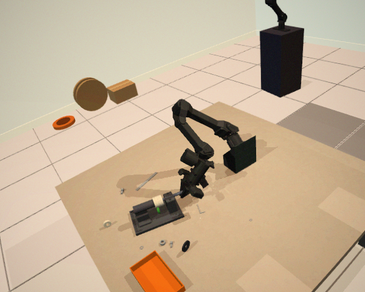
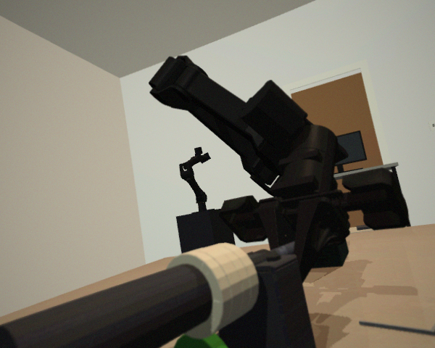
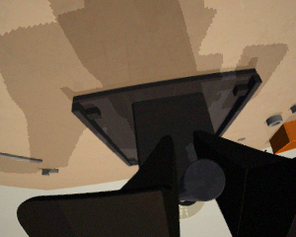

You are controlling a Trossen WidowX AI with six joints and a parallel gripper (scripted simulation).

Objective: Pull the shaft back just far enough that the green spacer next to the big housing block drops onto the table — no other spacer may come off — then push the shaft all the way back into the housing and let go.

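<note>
My gripper tip is now 5 cm short of the grey shaft, 1 cm to the left of it and 3 cm below it. From my gripper tip the other things lie so: allen key: 5 cm behind, 8 cm to the left, 5 cm below; green spacer: 11 cm ahead, 2 cm to the right, 2 cm below; black ring: 10 cm ahead, 23 cm to the left, 3 cm below.
</note>
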